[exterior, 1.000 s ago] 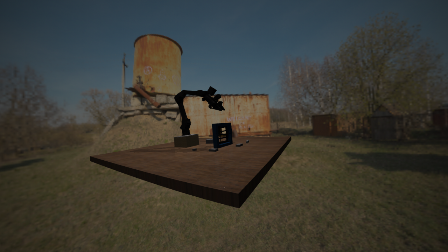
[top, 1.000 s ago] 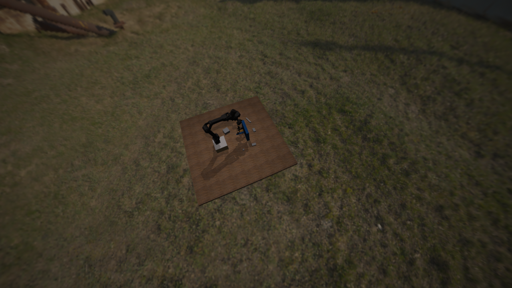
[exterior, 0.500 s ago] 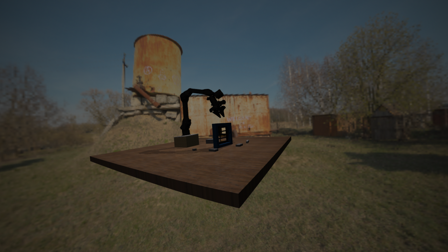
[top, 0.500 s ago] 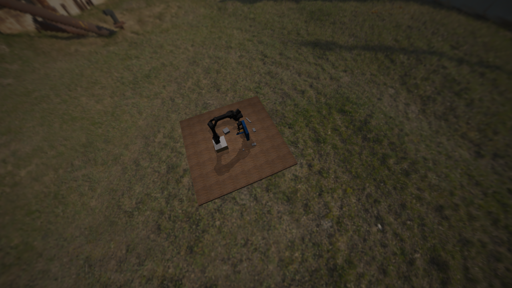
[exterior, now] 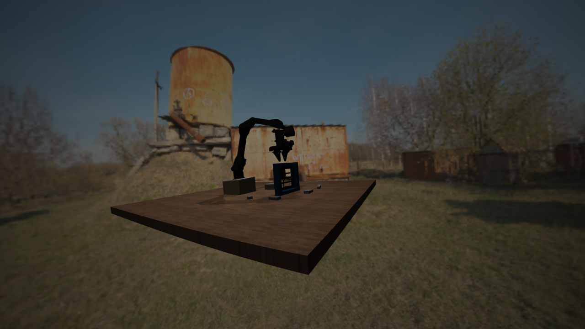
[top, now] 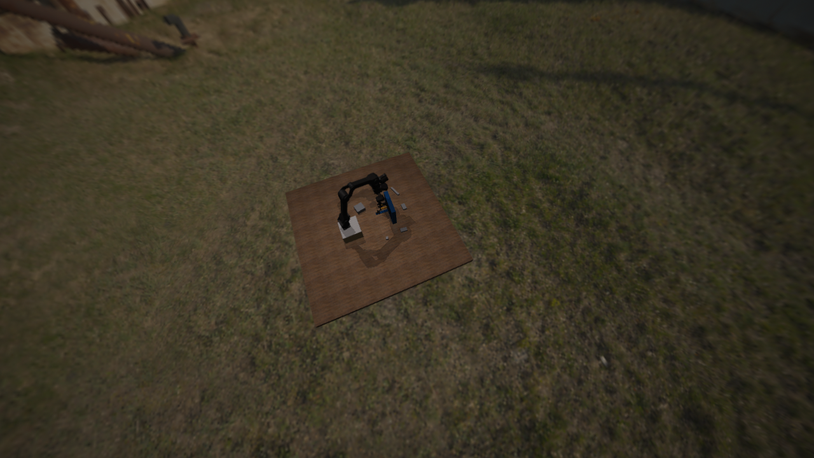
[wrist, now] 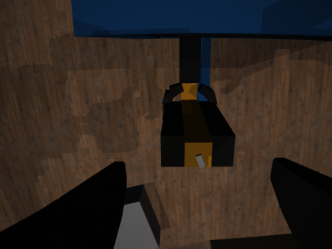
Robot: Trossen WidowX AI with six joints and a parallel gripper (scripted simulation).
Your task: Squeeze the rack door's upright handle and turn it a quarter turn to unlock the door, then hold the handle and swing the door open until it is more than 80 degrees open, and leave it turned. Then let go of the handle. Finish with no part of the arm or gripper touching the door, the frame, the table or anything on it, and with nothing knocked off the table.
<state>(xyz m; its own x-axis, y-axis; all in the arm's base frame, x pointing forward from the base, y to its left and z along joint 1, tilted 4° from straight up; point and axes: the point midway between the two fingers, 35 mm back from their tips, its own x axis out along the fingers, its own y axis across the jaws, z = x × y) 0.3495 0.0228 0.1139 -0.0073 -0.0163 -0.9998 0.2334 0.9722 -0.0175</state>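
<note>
My gripper tip is 1 cm past the door handle and 10 cm above it.
</note>
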